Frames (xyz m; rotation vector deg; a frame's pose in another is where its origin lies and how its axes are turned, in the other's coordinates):
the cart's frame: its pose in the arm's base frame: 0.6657 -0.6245 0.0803 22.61 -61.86 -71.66
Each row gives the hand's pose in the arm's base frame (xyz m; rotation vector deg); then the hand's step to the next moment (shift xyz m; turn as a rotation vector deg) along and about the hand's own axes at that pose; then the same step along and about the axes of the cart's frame.
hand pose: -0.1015 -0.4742 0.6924 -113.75 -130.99 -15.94
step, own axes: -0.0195 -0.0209 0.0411 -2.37 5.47 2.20
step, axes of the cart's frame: -0.0069 -0.0479 -0.0128 -0.35 1.24 -6.22
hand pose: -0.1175 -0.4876 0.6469 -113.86 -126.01 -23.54
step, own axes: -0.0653 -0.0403 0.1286 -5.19 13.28 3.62
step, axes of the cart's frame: -0.0379 -0.1323 -0.0591 -0.07 4.28 -14.07
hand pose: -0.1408 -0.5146 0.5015 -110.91 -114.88 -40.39
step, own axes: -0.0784 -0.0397 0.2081 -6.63 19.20 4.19
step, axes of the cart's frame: -0.1328 -0.1578 -0.0922 0.29 7.14 -19.47
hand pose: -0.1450 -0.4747 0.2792 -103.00 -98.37 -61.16
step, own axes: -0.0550 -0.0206 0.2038 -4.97 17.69 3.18
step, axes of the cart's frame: -0.1863 -0.0718 -0.0714 0.66 7.50 -17.06
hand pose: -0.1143 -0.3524 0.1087 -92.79 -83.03 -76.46
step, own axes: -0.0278 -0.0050 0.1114 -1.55 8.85 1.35
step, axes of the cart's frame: -0.1113 -0.0011 -0.0285 0.64 4.42 -7.91
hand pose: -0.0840 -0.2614 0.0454 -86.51 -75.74 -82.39
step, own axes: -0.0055 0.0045 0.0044 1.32 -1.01 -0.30
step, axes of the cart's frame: -0.0043 0.0000 -0.0072 0.33 0.29 1.63
